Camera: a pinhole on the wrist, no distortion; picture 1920 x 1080 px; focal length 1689.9 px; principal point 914.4 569.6 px. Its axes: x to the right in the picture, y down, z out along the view. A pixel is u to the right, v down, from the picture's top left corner.
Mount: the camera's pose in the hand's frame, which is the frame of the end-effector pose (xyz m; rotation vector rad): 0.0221 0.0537 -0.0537 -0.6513 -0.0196 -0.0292
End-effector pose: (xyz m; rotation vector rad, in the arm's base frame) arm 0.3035 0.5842 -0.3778 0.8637 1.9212 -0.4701
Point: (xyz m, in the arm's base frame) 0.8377 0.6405 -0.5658
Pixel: 928 669
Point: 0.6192 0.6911 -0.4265
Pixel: 720 980
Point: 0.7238 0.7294 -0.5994
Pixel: 1275 872
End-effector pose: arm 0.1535 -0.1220 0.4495 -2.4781 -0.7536 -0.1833
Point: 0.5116 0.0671 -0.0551
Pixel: 1587 155
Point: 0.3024 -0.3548 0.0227
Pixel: 452 1039
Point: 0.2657 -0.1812 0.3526
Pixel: 1129 738
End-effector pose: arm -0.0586 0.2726 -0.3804 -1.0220 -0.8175 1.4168
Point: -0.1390 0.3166 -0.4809
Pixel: 1413 509
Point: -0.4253 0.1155 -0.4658
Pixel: 169 259
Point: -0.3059 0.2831 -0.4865
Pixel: 906 339
